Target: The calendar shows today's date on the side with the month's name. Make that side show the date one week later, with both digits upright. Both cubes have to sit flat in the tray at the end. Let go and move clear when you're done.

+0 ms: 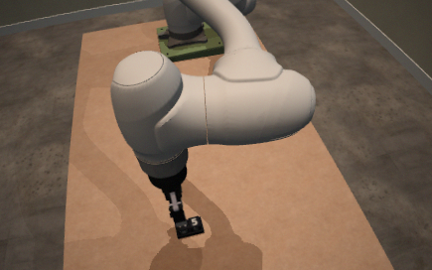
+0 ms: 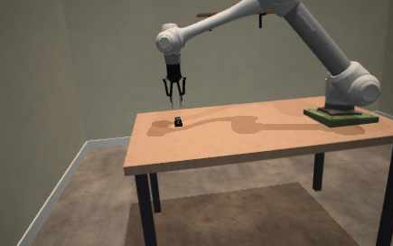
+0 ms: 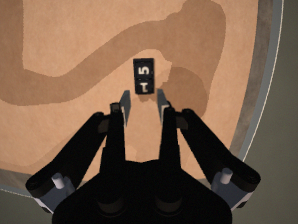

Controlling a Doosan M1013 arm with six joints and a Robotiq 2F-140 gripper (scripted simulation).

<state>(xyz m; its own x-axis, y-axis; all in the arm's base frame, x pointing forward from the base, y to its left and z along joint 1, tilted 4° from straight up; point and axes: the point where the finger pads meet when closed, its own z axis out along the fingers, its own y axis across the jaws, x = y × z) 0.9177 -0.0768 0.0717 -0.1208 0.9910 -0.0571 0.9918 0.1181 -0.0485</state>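
The black cube lies 11 cm below my hand.
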